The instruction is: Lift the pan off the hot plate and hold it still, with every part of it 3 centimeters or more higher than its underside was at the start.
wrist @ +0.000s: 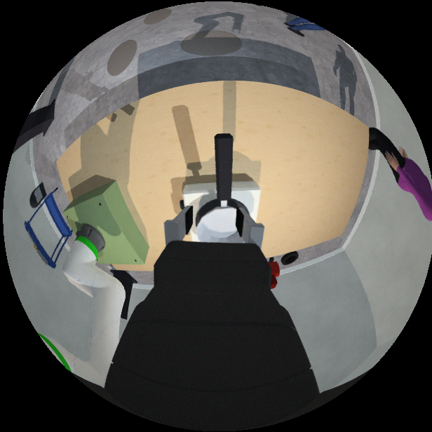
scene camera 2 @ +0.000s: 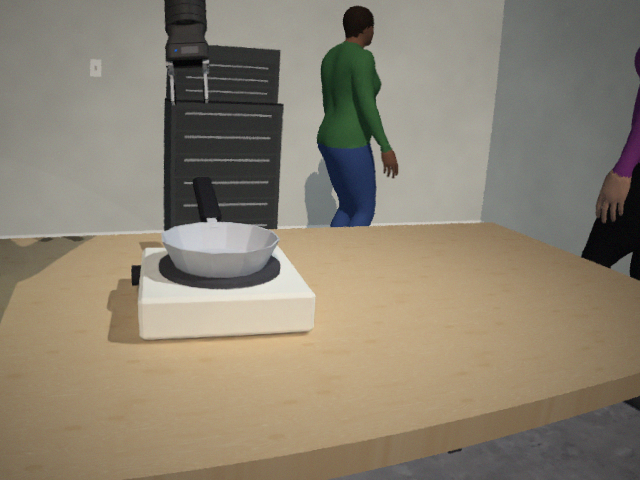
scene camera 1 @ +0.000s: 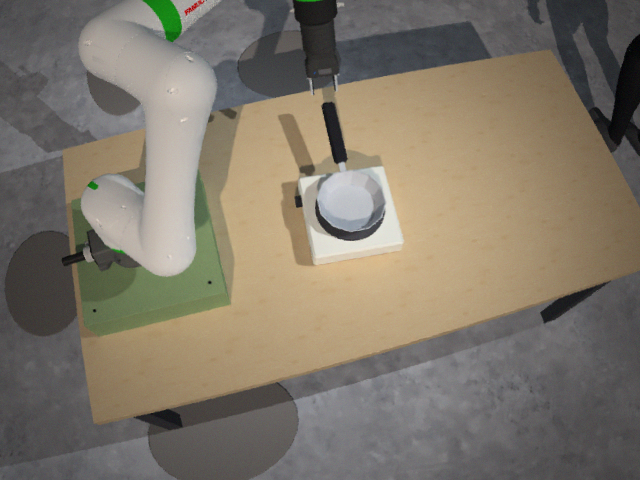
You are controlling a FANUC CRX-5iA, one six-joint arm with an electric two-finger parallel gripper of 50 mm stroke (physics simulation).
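Frame: origin at the arm's base, x ahead, y left, z up, level; metres.
Seen in the pictures: gripper, fingertip midpoint: (scene camera 2: 190, 102) (scene camera 1: 324, 91).
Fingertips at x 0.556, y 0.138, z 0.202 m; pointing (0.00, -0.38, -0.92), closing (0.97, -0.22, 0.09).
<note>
Offsets run from my fingertips to a thing's top centre. Level surfaces: height alone.
The light grey pan (scene camera 1: 351, 200) (scene camera 2: 219, 250) (wrist: 218, 222) rests on the dark round plate of the white hot plate {0.003 m back, 0.213 m right, 0.233 m down} (scene camera 1: 356, 249) (scene camera 2: 227, 315) (wrist: 250, 192). Its black handle {0.031 m ahead, 0.013 m right, 0.147 m down} (scene camera 1: 334, 131) (scene camera 2: 206, 198) (wrist: 224, 167) slants up and away from scene camera 2, towards the table's far edge. My gripper (scene camera 1: 324, 91) (scene camera 2: 189, 100) (wrist: 214, 215) is open and empty, fingers pointing down. It hangs well above the handle's height in the scene camera 2 view. In the wrist view the fingers stand on either side of the pan's bowl, and they hide part of the hot plate.
The wooden table {0.306 m down} (scene camera 1: 465, 206) (scene camera 2: 439, 335) (wrist: 300, 175) carries the green base block (scene camera 1: 165, 289) (wrist: 117, 220) with the white arm (scene camera 1: 173, 155) at its left end. A black knob {0.112 m back, 0.135 m right, 0.255 m down} (scene camera 1: 298, 200) (scene camera 2: 135, 274) sticks out of the hot plate's left side. A dark drawer cabinet (scene camera 2: 227, 155) stands behind the table.
</note>
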